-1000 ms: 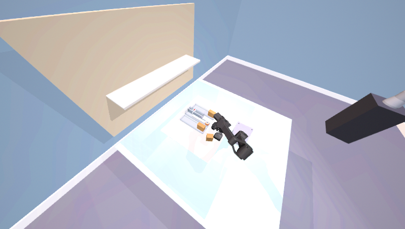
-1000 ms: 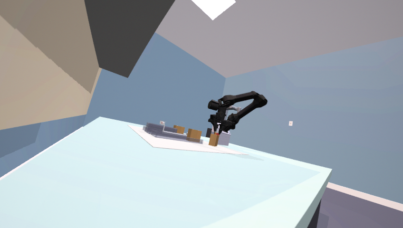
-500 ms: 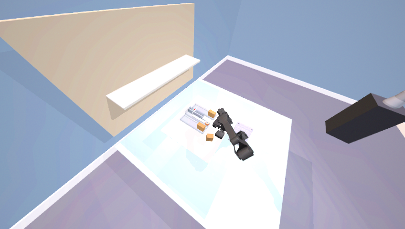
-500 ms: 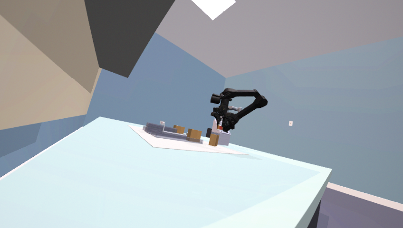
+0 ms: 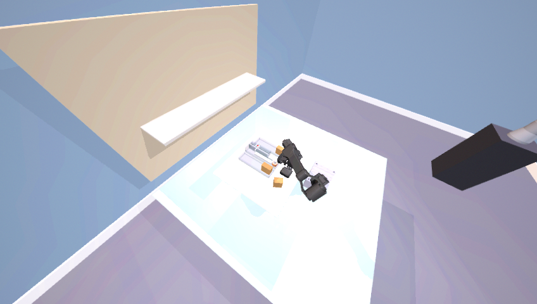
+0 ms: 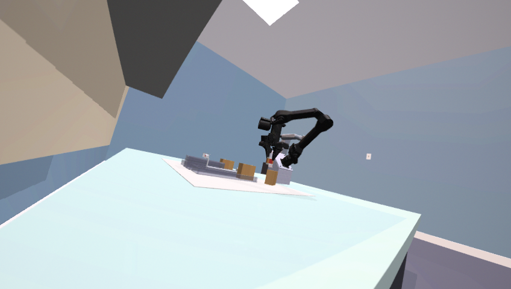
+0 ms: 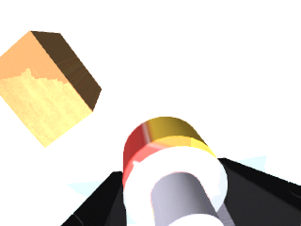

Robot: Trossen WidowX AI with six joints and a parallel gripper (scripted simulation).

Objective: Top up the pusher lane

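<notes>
Right now my gripper tip is 280 mm short of the lane, 100 mm above it and 70 mm to the left of it. The rest, counted from my gripper tip: white plate: 250 mm ahead, 80 mm to the right, 70 mm below; then wall shelf: 650 mm ahead, 250 mm above, 30 mm to the right.
</notes>
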